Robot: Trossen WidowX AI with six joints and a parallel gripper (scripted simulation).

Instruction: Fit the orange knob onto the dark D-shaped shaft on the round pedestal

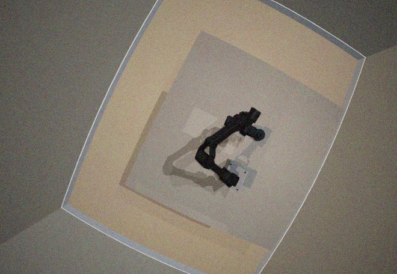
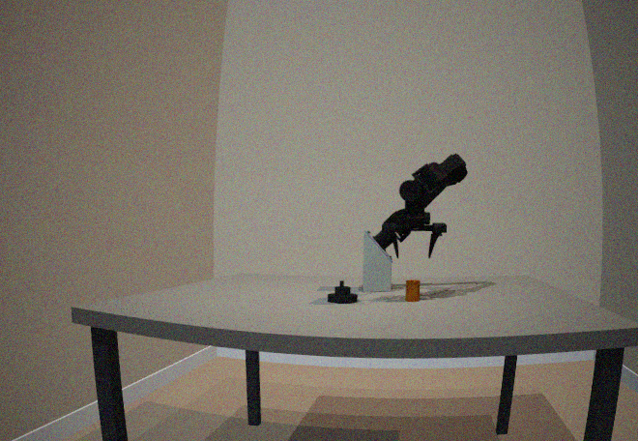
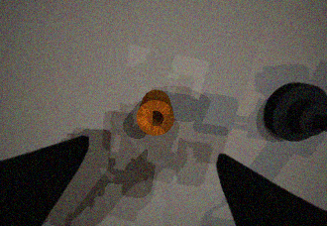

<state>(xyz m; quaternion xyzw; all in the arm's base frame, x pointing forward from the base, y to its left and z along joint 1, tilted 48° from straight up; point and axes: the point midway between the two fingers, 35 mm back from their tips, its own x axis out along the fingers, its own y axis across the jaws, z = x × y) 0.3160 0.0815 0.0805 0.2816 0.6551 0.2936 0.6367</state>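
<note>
Now: gripper tip 90 mm above the orange knob. Round my gripper tip: dark round pedestal 200 mm to the right, 90 mm below, 20 mm ahead.
</note>
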